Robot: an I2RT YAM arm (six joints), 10 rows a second.
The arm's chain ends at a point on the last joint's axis. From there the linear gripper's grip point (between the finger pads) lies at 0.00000 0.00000 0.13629 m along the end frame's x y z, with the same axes.
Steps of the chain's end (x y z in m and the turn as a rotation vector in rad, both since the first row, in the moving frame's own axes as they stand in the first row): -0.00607 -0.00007 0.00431 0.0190 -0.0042 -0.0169; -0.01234 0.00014 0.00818 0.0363 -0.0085 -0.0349; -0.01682 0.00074 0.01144 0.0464 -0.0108 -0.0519; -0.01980 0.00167 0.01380 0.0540 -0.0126 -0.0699; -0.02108 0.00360 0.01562 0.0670 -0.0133 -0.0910; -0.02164 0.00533 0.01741 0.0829 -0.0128 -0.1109; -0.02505 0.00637 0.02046 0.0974 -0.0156 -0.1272
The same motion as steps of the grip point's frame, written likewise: -0.00666 -0.00265 0.00428 0.0190 -0.0042 -0.0169; -0.01358 -0.00478 0.00809 0.0363 -0.0085 -0.0349; -0.01845 -0.00554 0.01129 0.0464 -0.0108 -0.0519; -0.02177 -0.00562 0.01359 0.0540 -0.0126 -0.0699; -0.02330 -0.00543 0.01530 0.0670 -0.0133 -0.0910; -0.02400 -0.00584 0.01693 0.0829 -0.0128 -0.1109; -0.02801 -0.00671 0.01980 0.0974 -0.0156 -0.1272
